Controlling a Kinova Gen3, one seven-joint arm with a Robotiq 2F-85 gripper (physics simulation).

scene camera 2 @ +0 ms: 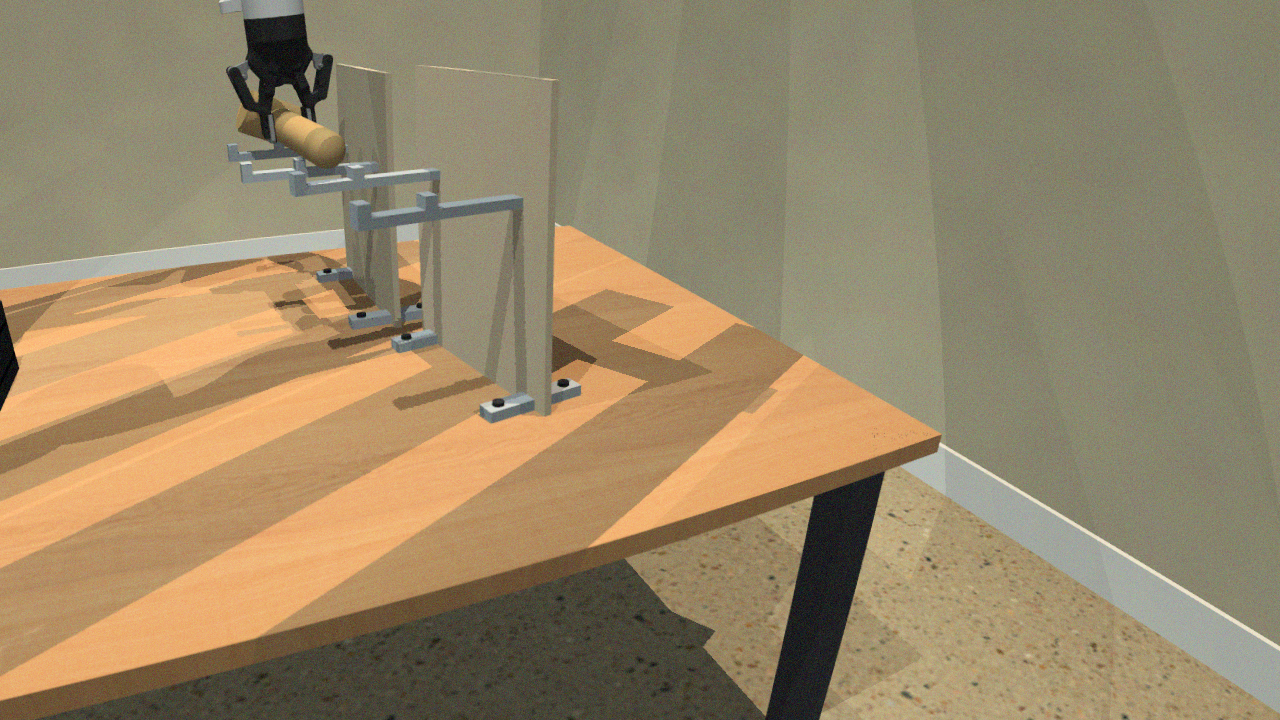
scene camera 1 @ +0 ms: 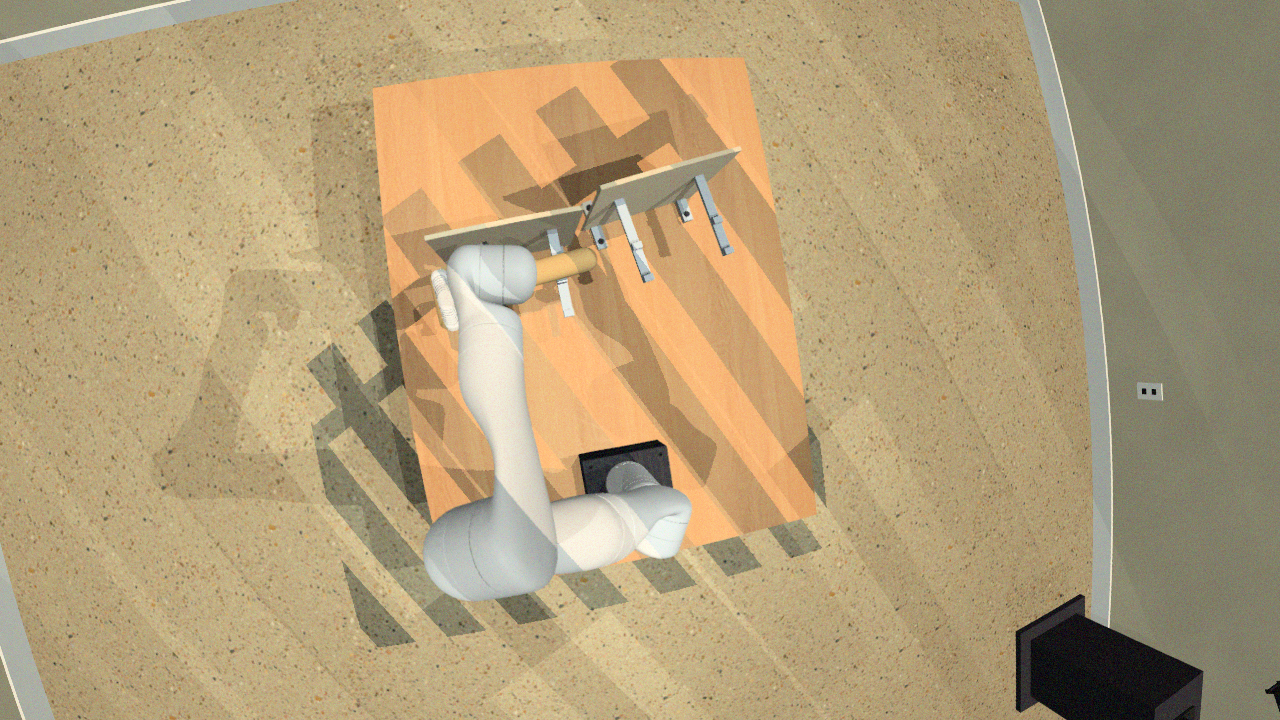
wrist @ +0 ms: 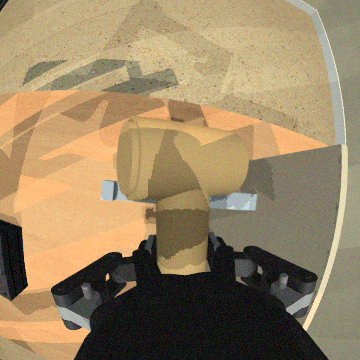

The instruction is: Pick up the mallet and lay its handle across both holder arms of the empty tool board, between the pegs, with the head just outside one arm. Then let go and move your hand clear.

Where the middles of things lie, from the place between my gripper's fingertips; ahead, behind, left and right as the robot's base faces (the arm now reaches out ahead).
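Wooden mallet (scene camera 2: 323,147), measured from my hand: 4 cm to the right of it, 1 cm behind it, 2 cm above it.
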